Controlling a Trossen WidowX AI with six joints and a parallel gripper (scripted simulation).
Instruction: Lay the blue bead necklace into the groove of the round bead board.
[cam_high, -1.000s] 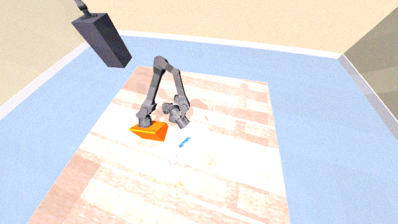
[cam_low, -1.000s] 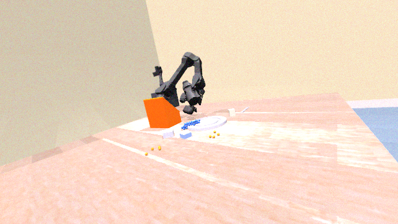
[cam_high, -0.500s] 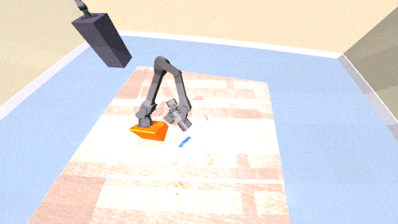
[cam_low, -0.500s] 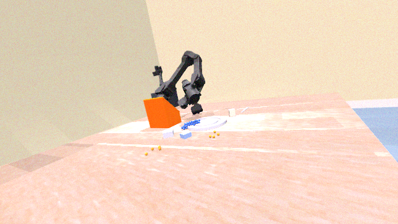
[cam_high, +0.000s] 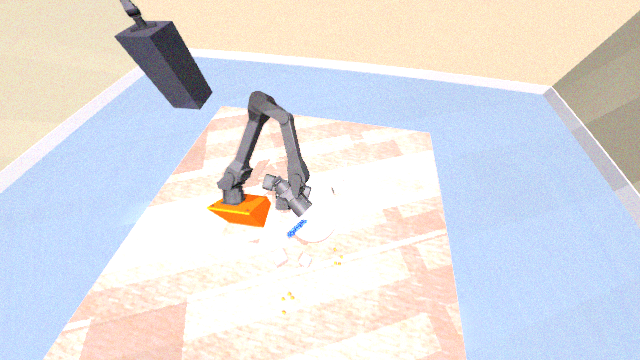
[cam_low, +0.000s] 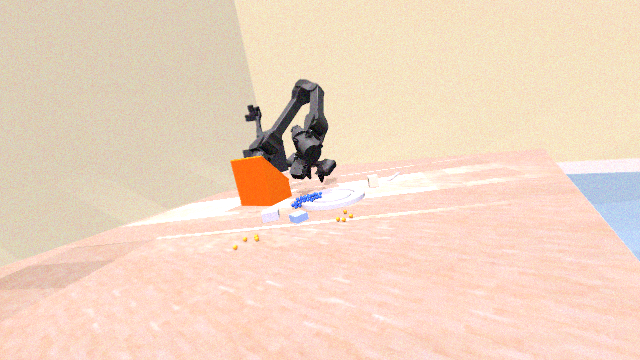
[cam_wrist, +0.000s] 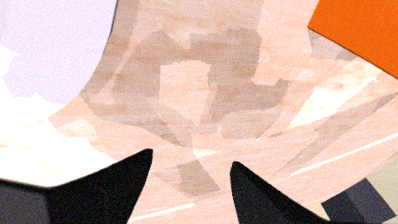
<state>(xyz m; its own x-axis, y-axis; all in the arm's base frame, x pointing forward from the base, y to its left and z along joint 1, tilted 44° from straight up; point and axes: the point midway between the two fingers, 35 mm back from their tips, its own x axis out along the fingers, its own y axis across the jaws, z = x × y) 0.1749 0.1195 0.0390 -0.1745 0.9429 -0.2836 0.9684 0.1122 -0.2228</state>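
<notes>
My gripper tip is 130 mm short of the round white bead board, 110 mm to the left of it and 30 mm above it. The rest, counted from my gripper tip: white stick (250 mm ahead, 140 mm to the left, 30 mm below); white block (280 mm to the right, 20 mm below, 20 mm ahead); beige cube (210 mm ahead, 20 mm to the left, 20 mm below).
</notes>
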